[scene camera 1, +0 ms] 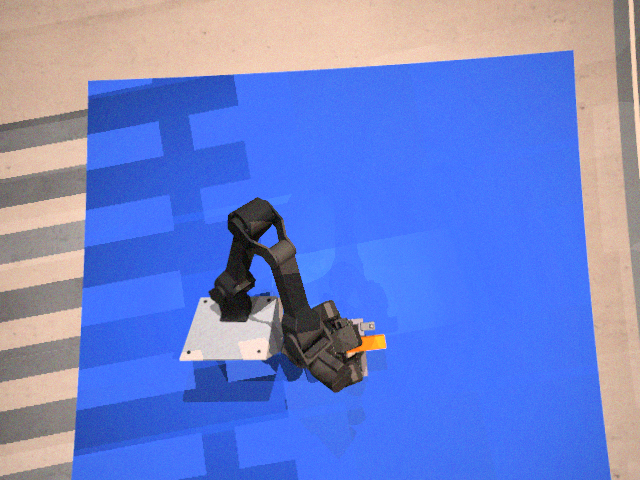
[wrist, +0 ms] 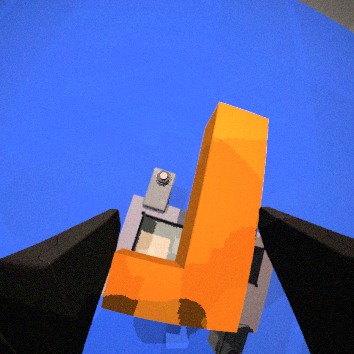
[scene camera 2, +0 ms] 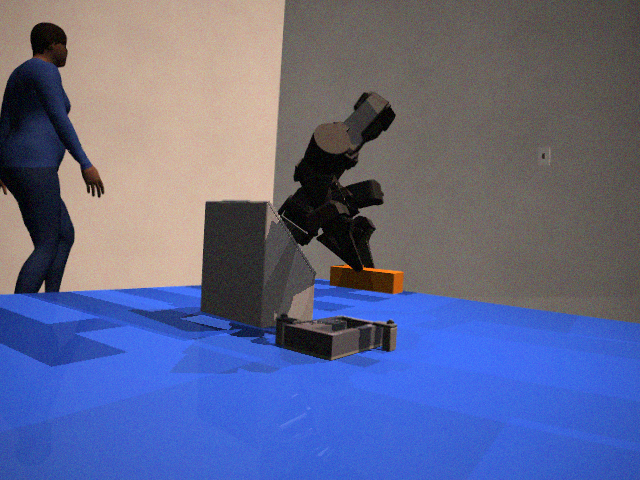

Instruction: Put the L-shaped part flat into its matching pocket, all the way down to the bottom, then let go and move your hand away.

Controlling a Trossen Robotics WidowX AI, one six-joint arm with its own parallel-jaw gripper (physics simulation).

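Frame: origin at the arm's base, x right, y down, z ahead, level; centimetres.
Seen in the pictures: gripper, between the fingertips: (wrist: 189,217) (scene camera 2: 366,272); arm's base, origin of its link: (scene camera 1: 236,311) (scene camera 2: 272,251).
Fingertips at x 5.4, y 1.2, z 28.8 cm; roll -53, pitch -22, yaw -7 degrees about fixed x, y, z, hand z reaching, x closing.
Offsets run from my fingertips to a thing's top centre. "spot": to the spot under its first point. Level surfaces: height alone.
The orange L-shaped part @[dy -0.8, dx +0.0, dz +0.8 cm] (scene camera 1: 373,343) (scene camera 2: 367,279) (wrist: 225,210) is held roughly level in the air. In scene camera 2 it hangs higher than the grey fixture @[dy +7.0, dx +3.2, dz -2.7 cm] (scene camera 1: 364,369) (scene camera 2: 354,343) (wrist: 129,220), apart from it. In the wrist view the part overlaps the fixture, its long arm reaching past the rim, and covers much of the pocket; a bit of pocket floor shows in the L's inner corner. My gripper (scene camera 2: 364,267) (wrist: 189,217) is shut on the part, one finger on each side. In scene camera 1 the wrist hides the fingertips and most of the fixture.
The fixture has a tab with a bolt @[spot: dy +7.8, dx -2.2, dz +2.3 cm] (scene camera 1: 367,326) (wrist: 163,177) at one corner and another at the opposite corner @[spot: dy +7.7, dx +8.2, dz -7.8 cm] (wrist: 229,342). The arm's grey base block (scene camera 1: 232,330) (scene camera 2: 235,258) stands close to the fixture. A person (scene camera 2: 38,118) stands beyond the blue surface @[dy +11.8 cm] (scene camera 1: 465,206) (scene camera 2: 465,387).
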